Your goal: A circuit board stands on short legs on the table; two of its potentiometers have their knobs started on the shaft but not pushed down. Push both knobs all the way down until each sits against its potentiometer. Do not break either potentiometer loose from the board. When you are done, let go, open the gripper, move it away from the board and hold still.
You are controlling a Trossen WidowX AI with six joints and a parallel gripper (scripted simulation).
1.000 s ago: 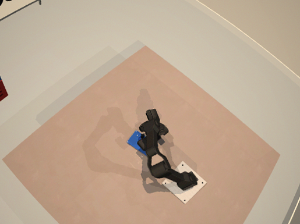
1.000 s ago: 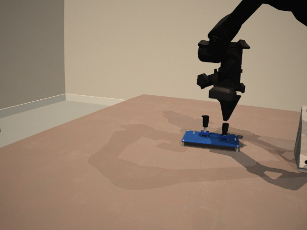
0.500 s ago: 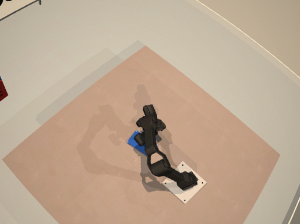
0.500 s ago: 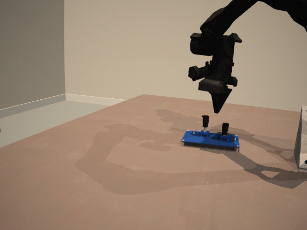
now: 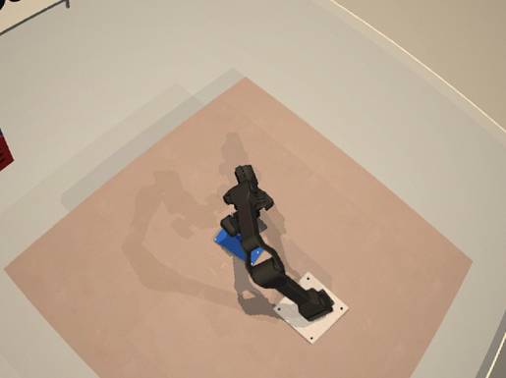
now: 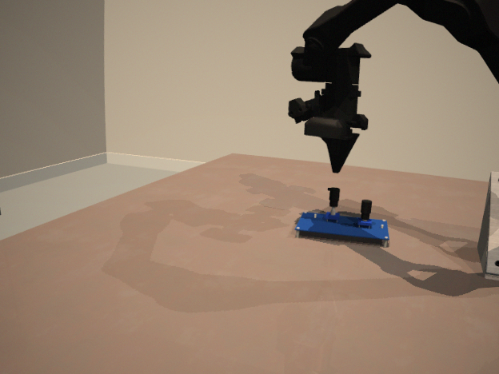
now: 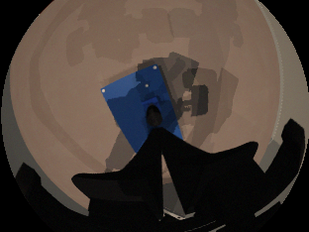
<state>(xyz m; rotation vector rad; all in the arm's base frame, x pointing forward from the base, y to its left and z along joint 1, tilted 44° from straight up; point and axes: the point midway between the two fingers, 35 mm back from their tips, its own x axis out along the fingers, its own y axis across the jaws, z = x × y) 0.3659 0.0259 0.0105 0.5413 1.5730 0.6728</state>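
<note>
Right now the black knob is 4 cm below my gripper tip.
</note>
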